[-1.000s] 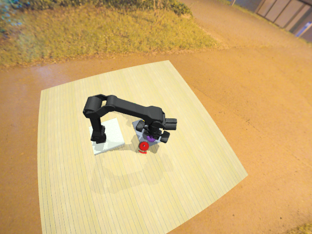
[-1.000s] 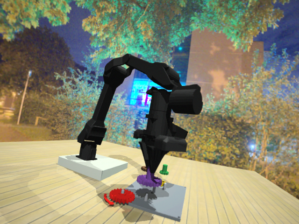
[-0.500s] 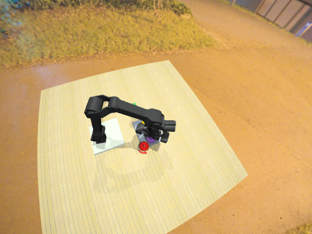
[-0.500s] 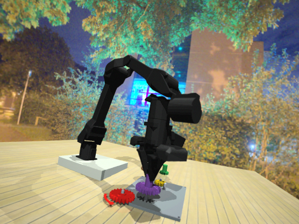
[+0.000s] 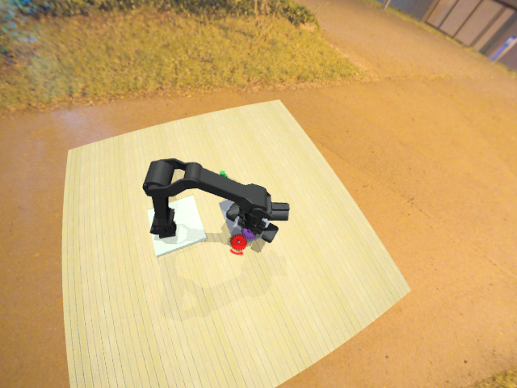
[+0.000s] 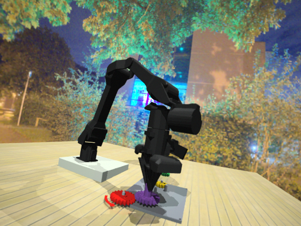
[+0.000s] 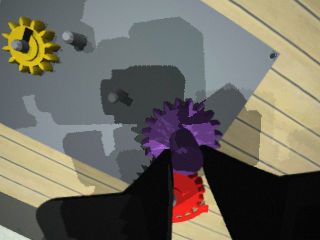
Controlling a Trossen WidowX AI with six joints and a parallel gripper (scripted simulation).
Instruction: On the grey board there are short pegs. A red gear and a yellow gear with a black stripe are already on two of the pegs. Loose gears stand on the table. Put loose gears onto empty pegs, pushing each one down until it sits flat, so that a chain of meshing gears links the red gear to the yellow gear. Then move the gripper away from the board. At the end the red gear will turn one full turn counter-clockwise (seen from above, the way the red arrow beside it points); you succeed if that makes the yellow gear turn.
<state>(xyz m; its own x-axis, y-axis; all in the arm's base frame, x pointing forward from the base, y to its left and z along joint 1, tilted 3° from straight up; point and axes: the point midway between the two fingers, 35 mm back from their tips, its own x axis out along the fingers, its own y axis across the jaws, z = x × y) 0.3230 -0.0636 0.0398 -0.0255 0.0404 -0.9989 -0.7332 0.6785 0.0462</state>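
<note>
The brown gear is 270 mm to the left of my gripper tip, 140 mm behind it and 30 mm below it. Also, from my gripper tip: purple gear: 10 mm below; red arrow: 70 mm to the right, 70 mm behind, 40 mm below; red gear: 50 mm behind, 30 mm to the right, 30 mm below.
</note>
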